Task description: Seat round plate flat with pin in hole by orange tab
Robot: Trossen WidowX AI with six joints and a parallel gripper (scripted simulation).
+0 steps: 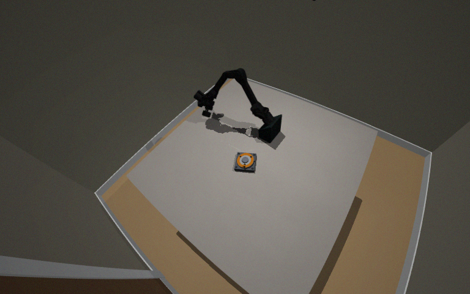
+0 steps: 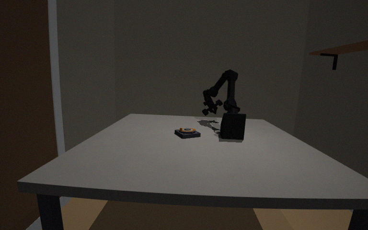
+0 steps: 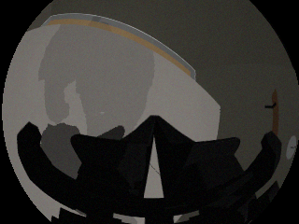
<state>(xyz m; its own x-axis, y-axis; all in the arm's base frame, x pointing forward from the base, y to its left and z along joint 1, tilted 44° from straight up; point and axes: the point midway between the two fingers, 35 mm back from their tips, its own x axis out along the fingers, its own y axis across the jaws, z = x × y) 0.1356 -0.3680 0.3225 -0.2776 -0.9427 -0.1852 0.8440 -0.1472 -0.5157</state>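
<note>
The round plate lies 560 mm to the left of my gripper tip, 180 mm ahead of it and 20 mm below it.
</note>
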